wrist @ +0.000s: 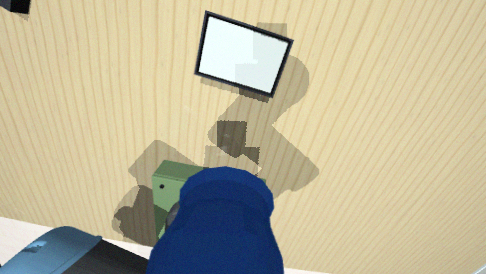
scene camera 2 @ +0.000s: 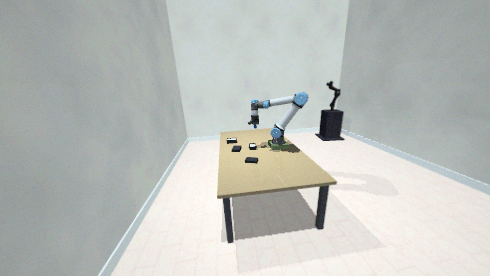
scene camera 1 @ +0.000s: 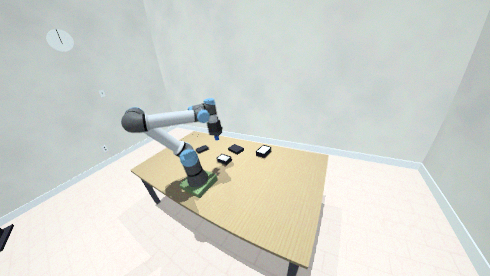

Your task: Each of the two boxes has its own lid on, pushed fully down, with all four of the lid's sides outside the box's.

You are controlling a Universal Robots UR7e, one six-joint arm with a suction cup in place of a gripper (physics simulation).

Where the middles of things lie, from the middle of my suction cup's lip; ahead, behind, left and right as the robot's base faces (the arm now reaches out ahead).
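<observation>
I see the smaller box (wrist: 232, 52), and my suction cup is 20 mm to the right of it, 40 mm short of it and 230 mm above it.
</observation>
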